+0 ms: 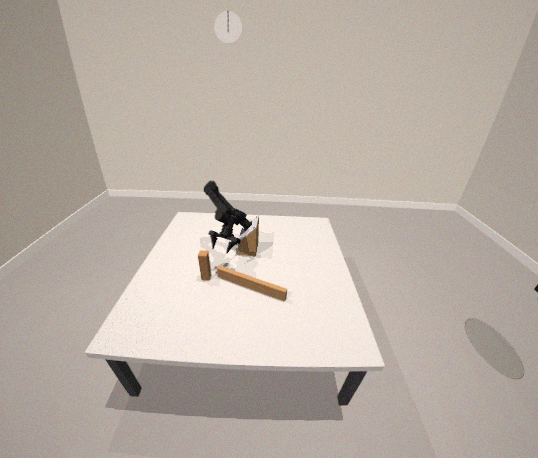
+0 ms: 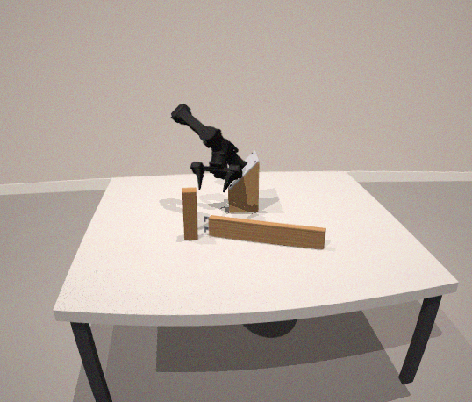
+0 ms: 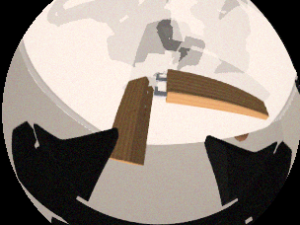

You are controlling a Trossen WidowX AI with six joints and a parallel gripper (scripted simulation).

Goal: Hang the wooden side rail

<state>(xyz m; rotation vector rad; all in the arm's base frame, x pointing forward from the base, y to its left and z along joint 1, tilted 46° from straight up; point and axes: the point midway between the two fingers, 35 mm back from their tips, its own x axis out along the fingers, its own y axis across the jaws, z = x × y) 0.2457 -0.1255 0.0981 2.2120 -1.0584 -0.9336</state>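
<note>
The headboard post is 50 mm ahead of my gripper tip, 80 mm to the right of it and 70 mm below it.
</note>
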